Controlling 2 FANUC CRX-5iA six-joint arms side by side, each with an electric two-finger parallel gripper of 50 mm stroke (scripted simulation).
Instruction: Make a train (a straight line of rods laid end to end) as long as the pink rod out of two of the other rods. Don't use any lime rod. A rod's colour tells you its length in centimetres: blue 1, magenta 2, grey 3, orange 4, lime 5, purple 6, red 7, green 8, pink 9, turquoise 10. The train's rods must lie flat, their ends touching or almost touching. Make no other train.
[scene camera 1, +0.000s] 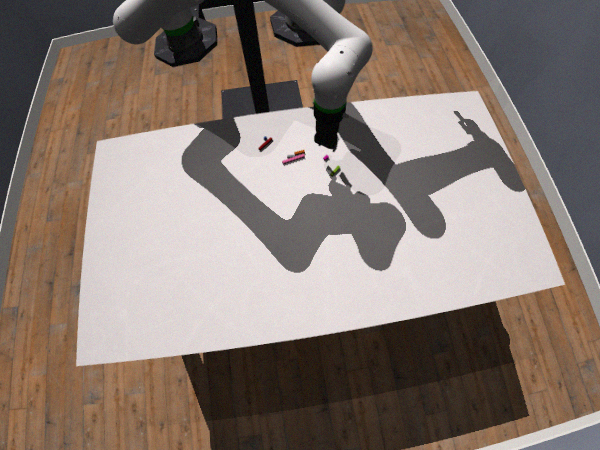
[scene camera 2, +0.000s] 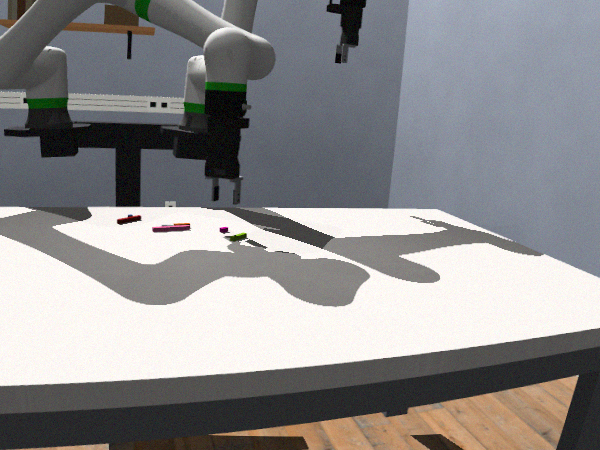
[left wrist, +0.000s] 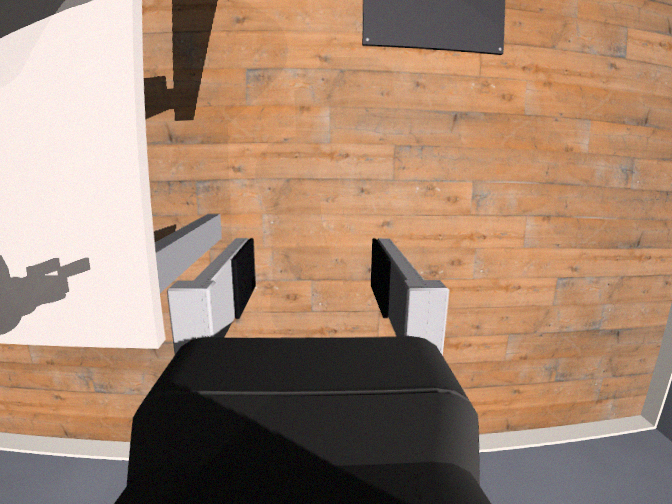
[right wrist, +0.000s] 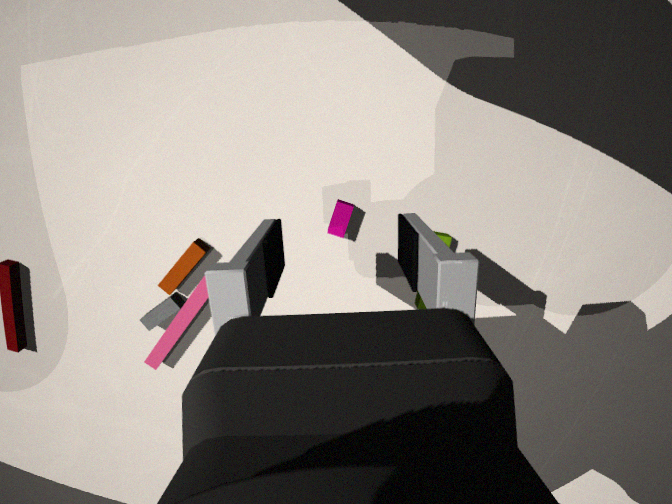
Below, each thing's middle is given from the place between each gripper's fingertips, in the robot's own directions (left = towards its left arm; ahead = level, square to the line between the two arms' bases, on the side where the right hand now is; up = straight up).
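My right gripper (scene camera 2: 225, 202) is 10 cm to the left of the orange rod (right wrist: 196, 251), 4 cm past it and 8 cm above it. Counted from my right hand: grey rod (right wrist: 173, 303), 13 cm to the right, 3 cm behind, 8 cm below; pink rod (right wrist: 199, 296), 13 cm to the right, 1 cm behind, 8 cm below.
The orange rod is 50 cm ahead of my left hand (scene camera 2: 340, 62), 59 cm to the right of it and 48 cm below it. Counted from my left hand: grey rod, 51 cm ahead, 63 cm to the right, 48 cm below; pink rod, 52 cm ahead, 62 cm to the right, 48 cm below.
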